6 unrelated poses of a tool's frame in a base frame.
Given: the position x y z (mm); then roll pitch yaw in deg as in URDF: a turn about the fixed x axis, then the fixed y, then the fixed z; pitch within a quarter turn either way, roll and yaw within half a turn.
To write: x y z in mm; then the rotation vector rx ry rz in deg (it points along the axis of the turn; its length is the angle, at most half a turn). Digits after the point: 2 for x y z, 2 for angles.
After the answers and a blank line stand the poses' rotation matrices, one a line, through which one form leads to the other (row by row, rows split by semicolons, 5 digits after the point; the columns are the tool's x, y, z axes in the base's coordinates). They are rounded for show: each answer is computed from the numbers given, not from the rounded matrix.
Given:
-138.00 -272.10 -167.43 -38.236 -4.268 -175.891
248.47 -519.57 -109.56 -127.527 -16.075 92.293
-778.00 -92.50 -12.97 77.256 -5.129 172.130
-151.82 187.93 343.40 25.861 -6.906 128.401
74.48 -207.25 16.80 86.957 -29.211 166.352
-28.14 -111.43 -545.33 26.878 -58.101 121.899
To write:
-138.00 -272.10 -167.43 -8.33 57.85 -167.62
248.47 -519.57 -109.56 -82.97 -99.33 33.26
-778.00 -92.50 -12.97 13.76 109.77 138.24
-151.82 187.93 343.40 21.64 25.31 127.14
74.48 -207.25 16.80 -44.46 -109.00 -122.37
-28.14 -111.43 -545.33 77.25 -7.81 120.53

-0.99466 0.01034 0.10265; -0.07146 -0.78675 -0.61312; 0.07442 -0.61719 0.78329
-0.03845 0.59986 -0.79918; 0.96013 0.24379 0.13680; 0.27690 -0.76206 -0.58532
-0.98661 0.05617 0.15309; 0.13638 -0.23046 0.96348; 0.08940 0.97146 0.21971
-0.61665 -0.67262 0.40904; 0.77800 -0.60006 0.18615; 0.12024 0.43302 0.89333
-0.84818 0.46105 0.26080; 0.20595 -0.16658 0.96428; 0.48803 0.87160 0.04633
-0.27923 -0.55445 0.78398; 0.44862 -0.79719 -0.40401; 0.84898 0.23890 0.47134

